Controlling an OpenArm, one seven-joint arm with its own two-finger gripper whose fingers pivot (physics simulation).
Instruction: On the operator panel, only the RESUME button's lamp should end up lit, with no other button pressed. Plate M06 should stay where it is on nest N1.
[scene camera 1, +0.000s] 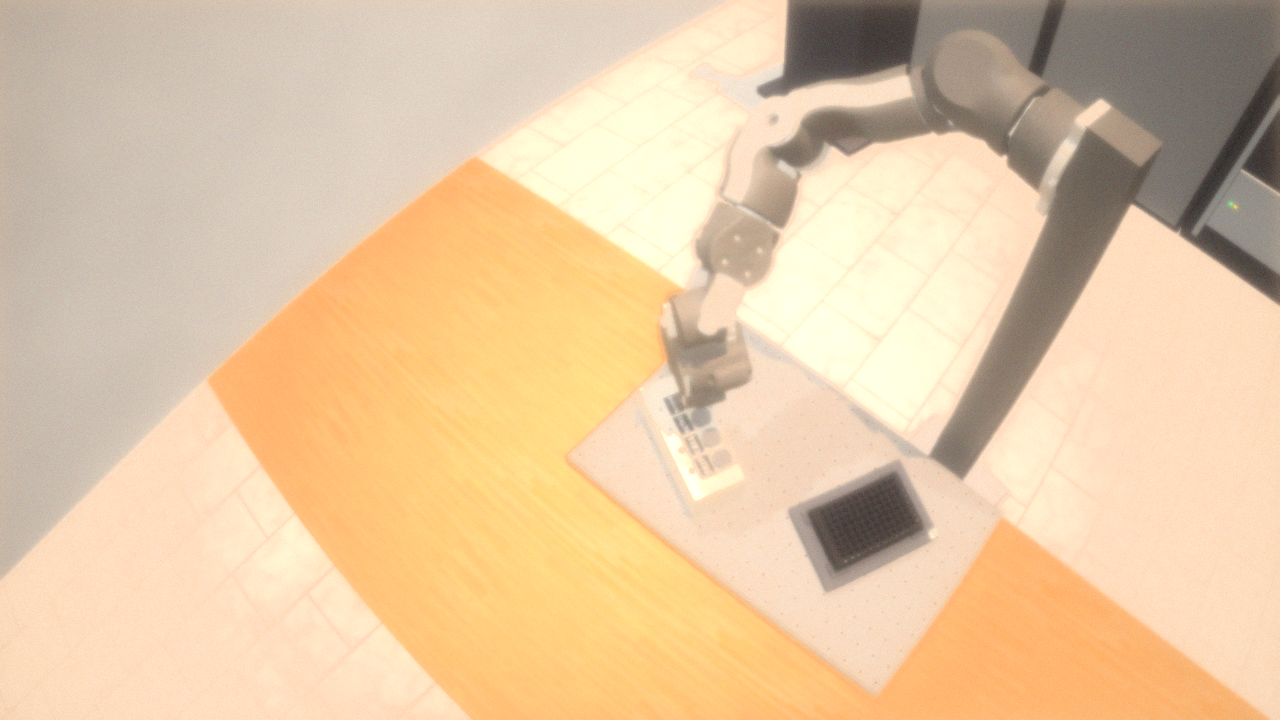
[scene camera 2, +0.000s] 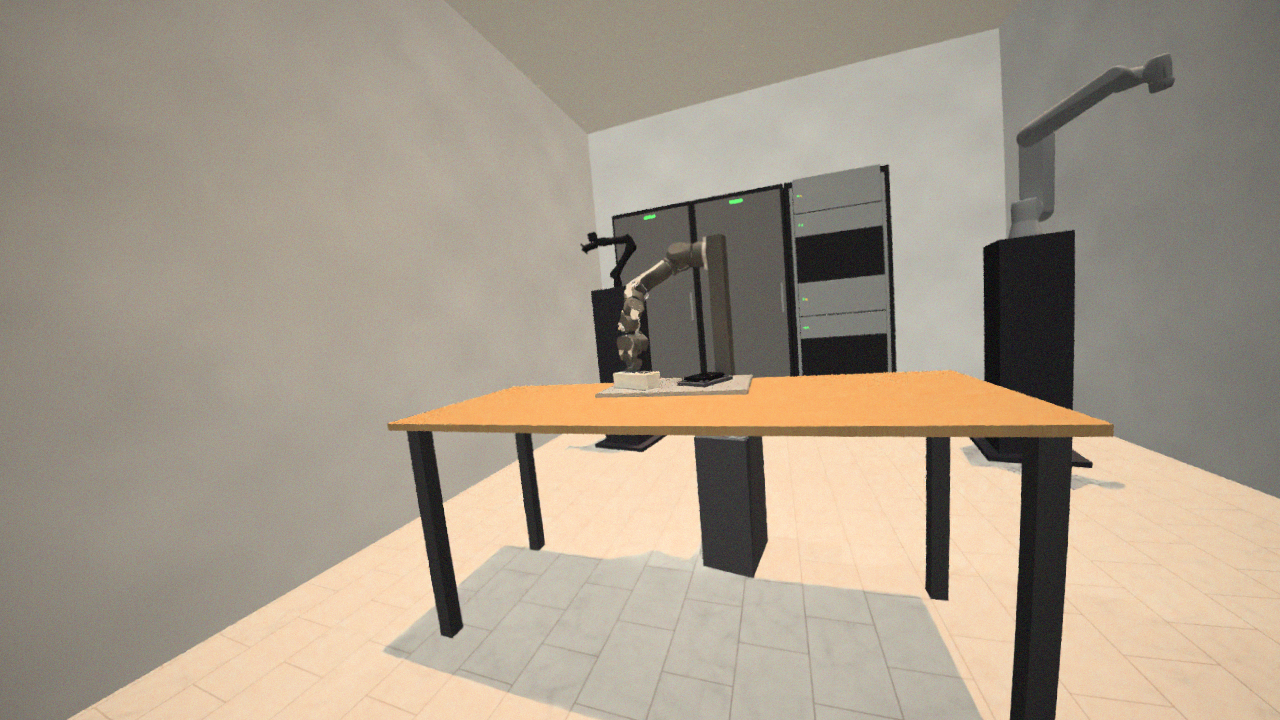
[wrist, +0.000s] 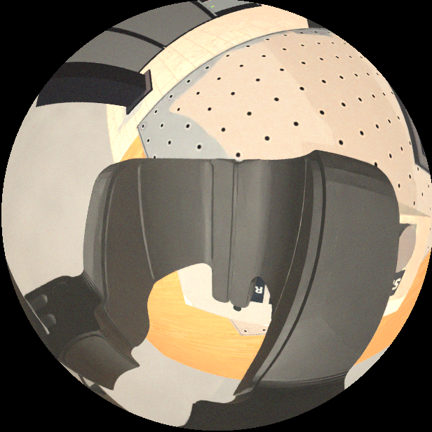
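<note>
The cream operator panel (scene camera 1: 718, 484) (scene camera 2: 636, 381) (wrist: 196, 286) stands on the perforated board, with a row of round buttons beside dark labels. My gripper (scene camera 1: 701, 401) (scene camera 2: 632, 367) (wrist: 243, 235) is shut and empty, fingers pointing down at the panel's far end. In the wrist view its tips are beside a partly hidden label (wrist: 259, 290) reading "R". Whether they touch a button is hidden. A greyish button (wrist: 407, 247) shows at the right edge. No lamp can be made out as lit. The dark plate M06 (scene camera 1: 866, 520) lies on its grey nest (scene camera 1: 831, 579); their markings are unreadable.
The perforated board (scene camera 1: 769, 573) (wrist: 280, 112) lies on the orange wooden table (scene camera 1: 429, 385) (scene camera 2: 805, 410). My arm's upright post (scene camera 1: 1042, 331) (scene camera 2: 719, 304) stands behind the plate. Dark cabinets (scene camera 2: 742, 282) and two other arms on black pedestals (scene camera 2: 1029, 340) are farther back.
</note>
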